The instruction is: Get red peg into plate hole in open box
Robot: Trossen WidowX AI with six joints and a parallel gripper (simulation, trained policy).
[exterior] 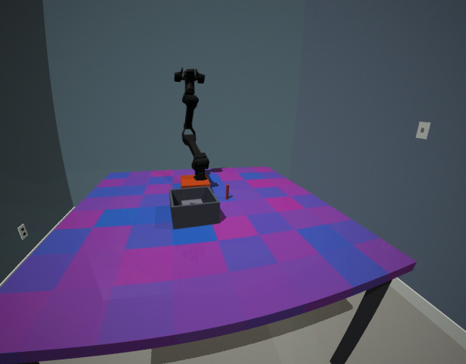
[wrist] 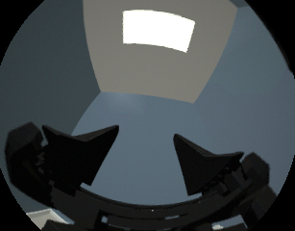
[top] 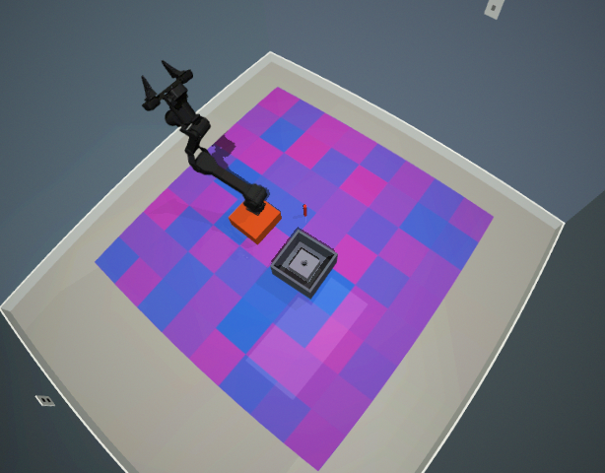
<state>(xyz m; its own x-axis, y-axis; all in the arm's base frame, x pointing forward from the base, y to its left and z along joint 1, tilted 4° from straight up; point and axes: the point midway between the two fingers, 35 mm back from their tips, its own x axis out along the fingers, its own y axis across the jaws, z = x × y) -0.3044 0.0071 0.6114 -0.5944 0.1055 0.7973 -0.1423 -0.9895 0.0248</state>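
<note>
Right now my gripper tip is 470 mm short of the red peg, 90 mm to the right of it and 690 mm above it. Round my gripper tip: light grey plate: 590 mm ahead, 120 mm to the right, 680 mm below; then dark grey box: 590 mm ahead, 120 mm to the right, 700 mm below.
</note>
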